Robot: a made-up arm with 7 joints.
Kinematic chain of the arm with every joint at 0, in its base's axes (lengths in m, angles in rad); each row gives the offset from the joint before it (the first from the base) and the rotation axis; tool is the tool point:
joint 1: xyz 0 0.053 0 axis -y
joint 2: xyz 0 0.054 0 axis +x
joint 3: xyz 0 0 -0.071 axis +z
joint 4: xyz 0 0 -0.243 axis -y
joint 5: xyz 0 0 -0.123 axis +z
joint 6: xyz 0 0 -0.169 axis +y
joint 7: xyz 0 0 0 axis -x
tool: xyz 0 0 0
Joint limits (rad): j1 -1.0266..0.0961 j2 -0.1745..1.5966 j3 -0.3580..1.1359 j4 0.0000..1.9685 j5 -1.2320..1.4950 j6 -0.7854..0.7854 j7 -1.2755..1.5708
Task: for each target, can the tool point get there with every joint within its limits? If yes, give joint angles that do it. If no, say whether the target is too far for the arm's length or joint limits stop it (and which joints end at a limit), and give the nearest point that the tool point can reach.
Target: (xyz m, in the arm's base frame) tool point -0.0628 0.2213 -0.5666
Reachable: yes | joints -0.3339 0.0347 0.6445 0.5721 0.6869 -0.2486 1.3159
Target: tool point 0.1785 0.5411 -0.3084
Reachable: yes | joints -0.0475 0.8436 0.3240 0.7711 1.0673 -0.6328 -0.0781
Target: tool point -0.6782 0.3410 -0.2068
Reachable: no: too far | nearest point -0.4908 0.3023 -0.2970 | short by 0.212 m
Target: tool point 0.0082 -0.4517 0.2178
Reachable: no: joint limits stop it (at a limit: joint 1, joint 2, joint 3, joint 4) | nearest point 0.2684 -0.0208 -0.1564 | short by 0.627 m
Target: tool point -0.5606 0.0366 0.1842
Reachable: no: joint limits stop it (at a limit: joint 1, joint 2, joint 4) | nearest point -0.5106 0.0018 -0.3090 | short by 0.497 m
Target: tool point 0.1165 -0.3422 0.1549
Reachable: no: joint limits stop it (at a limit: joint 1, joint 2, joint 3, joint 4) | nearest point 0.2684 -0.0208 -0.1564 | short by 0.473 m
